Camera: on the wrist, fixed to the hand. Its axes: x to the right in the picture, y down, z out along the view.
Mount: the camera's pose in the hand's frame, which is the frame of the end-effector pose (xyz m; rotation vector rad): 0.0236 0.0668 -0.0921 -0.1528 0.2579 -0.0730
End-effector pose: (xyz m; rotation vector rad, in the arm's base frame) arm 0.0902 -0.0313 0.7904 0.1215 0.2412 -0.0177
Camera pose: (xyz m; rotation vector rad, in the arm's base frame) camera 0.0934 0.0462 0.7039 -0.0380 0.5033 -0.0562
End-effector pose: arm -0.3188 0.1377 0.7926 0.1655 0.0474 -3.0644
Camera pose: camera -0.3275 0.0726 0.6967 0.5589 0.3069 -3.0730
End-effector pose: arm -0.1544 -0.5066 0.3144 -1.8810 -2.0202 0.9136
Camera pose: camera -0.0517 -0.4595 0.3416 -1.8754 -2.0326 0.4814
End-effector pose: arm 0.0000 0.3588 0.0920 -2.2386 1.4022 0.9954
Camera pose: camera -0.0163 0.2576 0.1468 -2.5883 1.3731 0.8391
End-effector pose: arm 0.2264 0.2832 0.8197 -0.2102 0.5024 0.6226
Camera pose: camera 0.1670 0.3175 0.7259 -0.4555 0.6929 0.5656
